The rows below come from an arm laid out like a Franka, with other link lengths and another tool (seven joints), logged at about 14 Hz.
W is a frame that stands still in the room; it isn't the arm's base.
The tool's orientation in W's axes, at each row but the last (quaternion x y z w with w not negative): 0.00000, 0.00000, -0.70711, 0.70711; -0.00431, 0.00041, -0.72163, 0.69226; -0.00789, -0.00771, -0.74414, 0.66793; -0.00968, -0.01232, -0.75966, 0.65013
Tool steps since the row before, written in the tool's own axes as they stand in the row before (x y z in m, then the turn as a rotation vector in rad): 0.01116, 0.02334, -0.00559, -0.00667, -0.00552, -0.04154; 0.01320, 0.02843, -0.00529, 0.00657, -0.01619, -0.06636; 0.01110, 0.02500, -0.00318, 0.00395, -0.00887, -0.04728; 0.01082, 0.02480, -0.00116, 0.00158, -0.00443, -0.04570
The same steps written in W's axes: 0.02334, -0.01116, -0.00559, -0.00552, 0.00667, -0.04154; 0.02782, -0.01440, -0.00540, -0.01690, -0.00625, -0.06621; 0.02366, -0.01379, -0.00291, -0.00931, -0.00401, -0.04719; 0.02283, -0.01455, -0.00067, -0.00456, -0.00231, -0.04566
